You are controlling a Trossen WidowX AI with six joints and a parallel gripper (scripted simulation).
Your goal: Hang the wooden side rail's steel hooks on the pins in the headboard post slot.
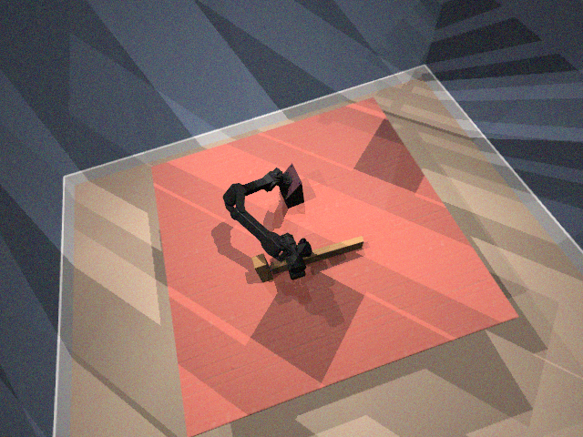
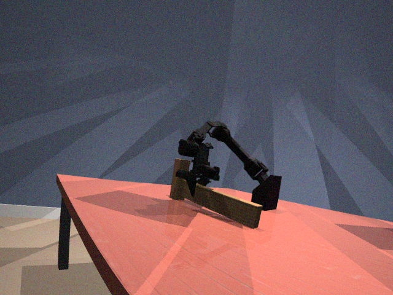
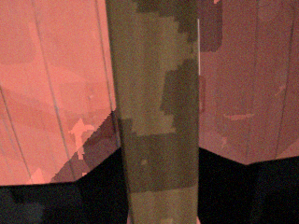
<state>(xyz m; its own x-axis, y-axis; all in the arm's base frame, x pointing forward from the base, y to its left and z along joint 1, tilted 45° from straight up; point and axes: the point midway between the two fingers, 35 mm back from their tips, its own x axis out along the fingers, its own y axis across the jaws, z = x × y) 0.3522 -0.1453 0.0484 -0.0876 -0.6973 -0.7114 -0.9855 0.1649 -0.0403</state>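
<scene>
Now: gripper tip 2 cm past the headboard post, 12 cm to the left of it and 4 cm below it.
</scene>
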